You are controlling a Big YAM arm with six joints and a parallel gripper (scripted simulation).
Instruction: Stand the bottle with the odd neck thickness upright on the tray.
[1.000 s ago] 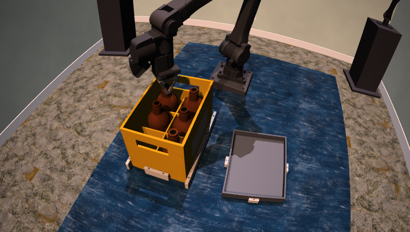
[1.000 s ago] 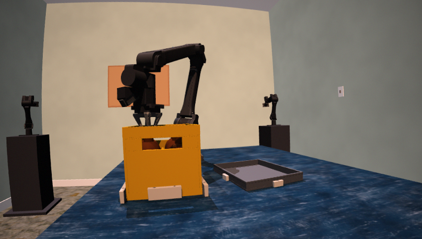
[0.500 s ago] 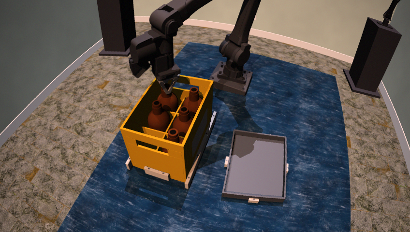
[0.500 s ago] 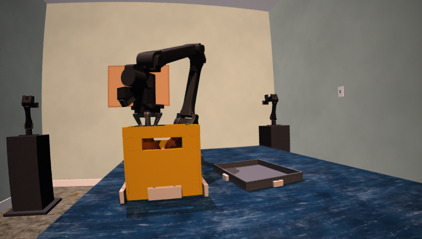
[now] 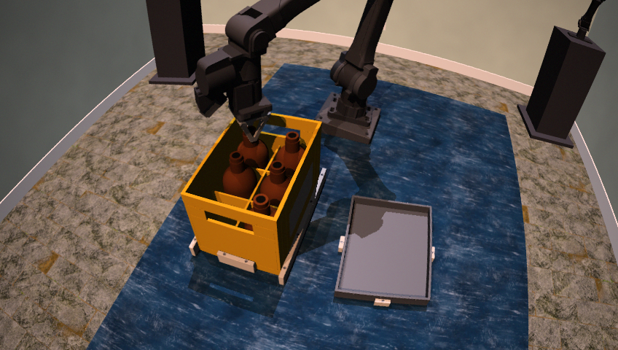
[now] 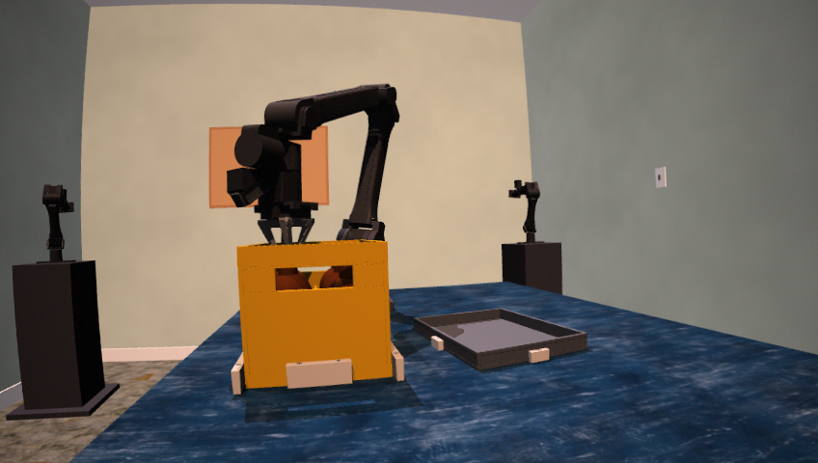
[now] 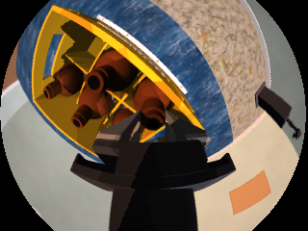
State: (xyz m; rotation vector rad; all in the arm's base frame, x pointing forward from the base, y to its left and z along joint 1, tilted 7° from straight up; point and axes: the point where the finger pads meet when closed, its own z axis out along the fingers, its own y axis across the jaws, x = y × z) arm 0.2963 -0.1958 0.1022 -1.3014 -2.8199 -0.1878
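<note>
Right now my hand is 90 mm short of the orange crate, 40 mm to the right of it and 70 mm above it. From my hand the other things lie so: dark grey tray 130 mm ahead, 320 mm to the left, 140 mm below.
</note>
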